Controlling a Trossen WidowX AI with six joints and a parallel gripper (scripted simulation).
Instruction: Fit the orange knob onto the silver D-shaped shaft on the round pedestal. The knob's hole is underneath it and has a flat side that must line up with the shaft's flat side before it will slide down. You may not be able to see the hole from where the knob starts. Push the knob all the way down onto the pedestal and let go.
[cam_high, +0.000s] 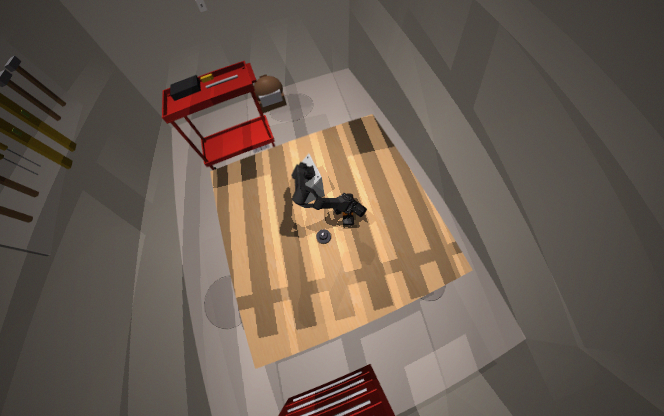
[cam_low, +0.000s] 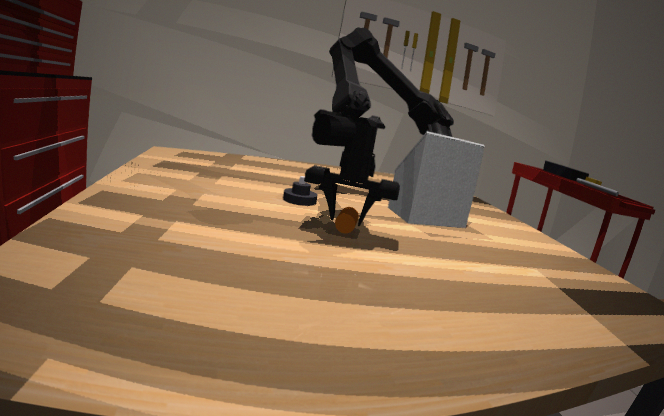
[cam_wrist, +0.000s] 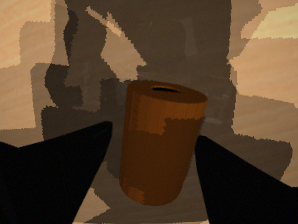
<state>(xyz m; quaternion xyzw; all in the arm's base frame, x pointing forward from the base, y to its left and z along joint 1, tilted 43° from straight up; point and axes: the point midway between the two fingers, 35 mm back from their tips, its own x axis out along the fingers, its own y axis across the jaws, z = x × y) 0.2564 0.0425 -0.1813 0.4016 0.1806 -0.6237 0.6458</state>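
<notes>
Right now my gripper tip is 1 cm to the right of the orange knob and 1 cm below it. From my gripper tip the other things lie so: round pedestal (9 cm ahead, 18 cm to the right, 2 cm above).
</notes>
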